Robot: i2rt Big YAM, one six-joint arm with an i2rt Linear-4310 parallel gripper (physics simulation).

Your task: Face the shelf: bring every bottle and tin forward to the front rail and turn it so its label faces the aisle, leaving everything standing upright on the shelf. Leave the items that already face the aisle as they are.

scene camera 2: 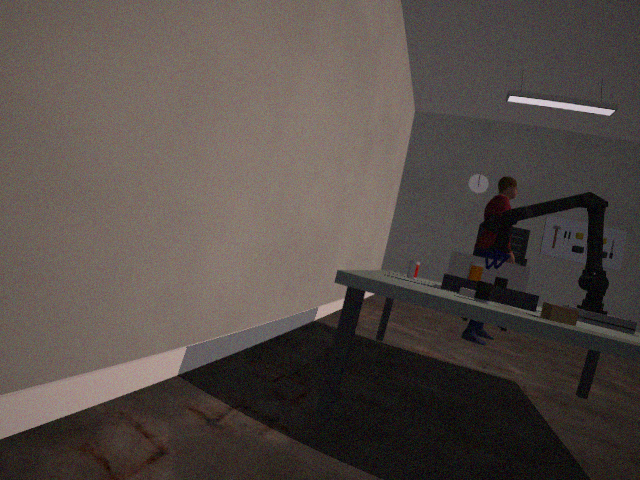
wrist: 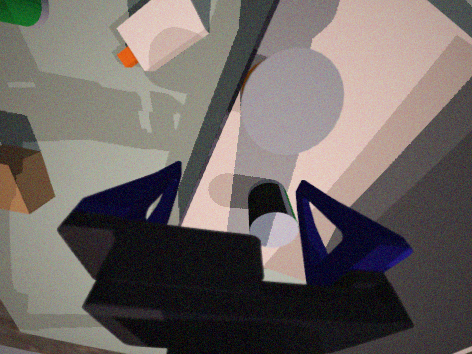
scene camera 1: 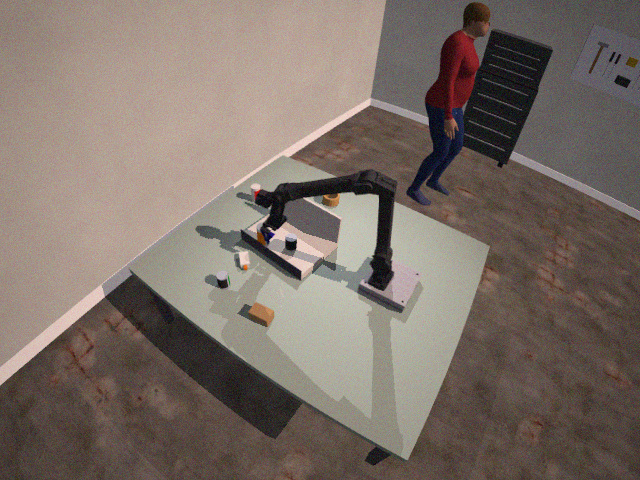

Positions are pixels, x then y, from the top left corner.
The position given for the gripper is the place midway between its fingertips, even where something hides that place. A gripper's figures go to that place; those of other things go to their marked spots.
The gripper (wrist: 241, 177): 0.15 m from the lens. A white bottle with orange cap (wrist: 153, 40) is 0.26 m from the lens.
